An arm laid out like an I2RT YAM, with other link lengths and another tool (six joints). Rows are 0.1 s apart.
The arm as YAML. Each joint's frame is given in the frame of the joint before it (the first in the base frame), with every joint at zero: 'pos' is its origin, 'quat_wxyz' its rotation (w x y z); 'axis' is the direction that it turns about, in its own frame. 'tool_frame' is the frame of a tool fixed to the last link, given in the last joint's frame.
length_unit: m
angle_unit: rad
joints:
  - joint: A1
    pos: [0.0, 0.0, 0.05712]
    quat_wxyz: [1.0, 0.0, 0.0, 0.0]
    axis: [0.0, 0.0, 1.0]
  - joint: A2
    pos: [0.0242, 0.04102, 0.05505]
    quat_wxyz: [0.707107, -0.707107, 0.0, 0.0]
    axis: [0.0, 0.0, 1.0]
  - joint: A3
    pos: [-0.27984, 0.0, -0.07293]
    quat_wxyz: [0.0, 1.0, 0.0, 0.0]
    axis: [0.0, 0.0, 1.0]
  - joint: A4
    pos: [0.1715, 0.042, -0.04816]
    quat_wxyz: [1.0, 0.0, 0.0, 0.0]
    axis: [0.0, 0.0, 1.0]
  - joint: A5
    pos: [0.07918, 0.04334, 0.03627]
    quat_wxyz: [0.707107, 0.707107, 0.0, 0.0]
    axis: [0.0, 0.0, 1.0]
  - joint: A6
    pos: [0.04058, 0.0, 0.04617]
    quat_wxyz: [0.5, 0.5, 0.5, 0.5]
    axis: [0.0, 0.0, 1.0]
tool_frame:
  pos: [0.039, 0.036, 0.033]
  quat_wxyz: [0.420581, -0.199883, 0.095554, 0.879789]
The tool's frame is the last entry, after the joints.
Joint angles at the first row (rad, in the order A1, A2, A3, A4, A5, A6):
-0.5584 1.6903 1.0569 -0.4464 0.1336 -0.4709
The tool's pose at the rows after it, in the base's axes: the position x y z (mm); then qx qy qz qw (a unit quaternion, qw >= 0):
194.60, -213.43, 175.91, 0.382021, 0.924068, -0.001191, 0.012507
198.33, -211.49, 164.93, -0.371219, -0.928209, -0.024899, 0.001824
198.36, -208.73, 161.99, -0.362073, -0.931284, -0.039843, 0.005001
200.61, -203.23, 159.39, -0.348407, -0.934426, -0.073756, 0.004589
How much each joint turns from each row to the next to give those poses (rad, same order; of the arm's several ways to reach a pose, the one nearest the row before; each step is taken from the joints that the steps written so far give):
0.0000 0.0337 0.0000 0.0046 -0.0384 -0.0031
0.0000 0.0308 -0.0015 -0.0045 -0.0521 -0.0015
0.0000 -0.0014 -0.0077 -0.0047 -0.0339 -0.0061
0.0016 -0.0046 0.0016 -0.0168 -0.0719 0.0030

